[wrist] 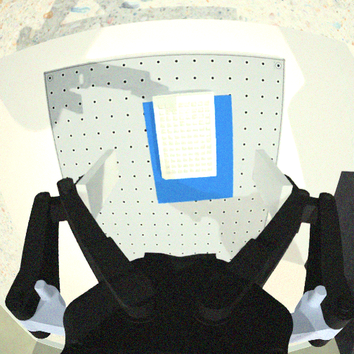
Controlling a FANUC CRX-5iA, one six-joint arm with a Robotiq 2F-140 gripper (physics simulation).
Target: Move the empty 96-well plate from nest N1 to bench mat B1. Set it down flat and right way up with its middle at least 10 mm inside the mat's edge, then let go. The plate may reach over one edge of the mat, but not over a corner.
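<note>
The white 96-well plate [187, 137] lies flat on the blue bench mat [195, 190], its wells facing up. Its far edge is close to the mat's far edge, and blue shows along its left, right and near sides. My gripper [184, 163] is open, with its two pale finger pads wide apart, one to each side of the plate and clear of it. Nothing is held between them. The nest N1 does not show in this view.
The mat lies on a grey perforated board [125, 130] with rows of small holes, set in a pale table top. A dark block [345, 215] stands at the right edge. Speckled floor shows beyond the table.
</note>
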